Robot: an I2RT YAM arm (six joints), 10 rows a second.
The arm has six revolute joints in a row. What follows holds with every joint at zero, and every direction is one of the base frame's. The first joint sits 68 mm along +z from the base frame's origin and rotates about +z. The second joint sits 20 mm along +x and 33.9 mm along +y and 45.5 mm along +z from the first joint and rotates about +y. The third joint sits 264 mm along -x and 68.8 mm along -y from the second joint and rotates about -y. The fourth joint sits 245 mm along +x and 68.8 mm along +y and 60 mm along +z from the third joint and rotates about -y. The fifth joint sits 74 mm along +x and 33.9 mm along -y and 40.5 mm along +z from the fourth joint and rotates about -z. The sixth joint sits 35.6 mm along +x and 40.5 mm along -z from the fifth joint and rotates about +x. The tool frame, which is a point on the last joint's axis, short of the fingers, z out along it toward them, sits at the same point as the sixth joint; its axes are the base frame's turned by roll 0, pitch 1.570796 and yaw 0 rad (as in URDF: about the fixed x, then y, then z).
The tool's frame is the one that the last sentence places.
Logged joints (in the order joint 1, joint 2, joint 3, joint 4, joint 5, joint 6), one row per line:
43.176, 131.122, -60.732, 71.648, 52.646, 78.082
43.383, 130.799, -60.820, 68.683, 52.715, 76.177
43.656, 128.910, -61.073, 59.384, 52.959, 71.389
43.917, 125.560, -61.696, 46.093, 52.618, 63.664
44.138, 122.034, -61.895, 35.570, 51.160, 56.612
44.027, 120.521, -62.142, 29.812, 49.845, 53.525
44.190, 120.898, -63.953, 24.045, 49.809, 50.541
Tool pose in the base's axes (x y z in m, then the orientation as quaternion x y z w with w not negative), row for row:
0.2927, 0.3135, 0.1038, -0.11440, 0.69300, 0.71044, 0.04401
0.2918, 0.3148, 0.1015, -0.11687, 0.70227, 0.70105, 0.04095
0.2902, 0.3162, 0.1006, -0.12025, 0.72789, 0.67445, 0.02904
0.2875, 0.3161, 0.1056, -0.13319, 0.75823, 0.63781, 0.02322
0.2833, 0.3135, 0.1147, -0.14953, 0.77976, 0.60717, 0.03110
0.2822, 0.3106, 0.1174, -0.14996, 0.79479, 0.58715, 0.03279
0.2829, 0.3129, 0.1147, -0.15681, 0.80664, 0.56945, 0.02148
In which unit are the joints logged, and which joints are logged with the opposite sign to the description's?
The joints are logged in degrees. Opposite sign: joint 3, joint 5.
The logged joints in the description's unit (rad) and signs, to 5 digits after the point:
0.75356, 2.28851, 1.05997, 1.25049, -0.91885, 1.36279
0.75718, 2.28287, 1.06151, 1.19874, -0.92005, 1.32954
0.76194, 2.24990, 1.06592, 1.03645, -0.92431, 1.24597
0.76650, 2.19144, 1.07680, 0.80447, -0.91836, 1.11115
0.77035, 2.12990, 1.08027, 0.62081, -0.89291, 0.98807
0.76842, 2.10349, 1.08458, 0.52032, -0.86996, 0.93419
0.77126, 2.11007, 1.11619, 0.41966, -0.86933, 0.88211

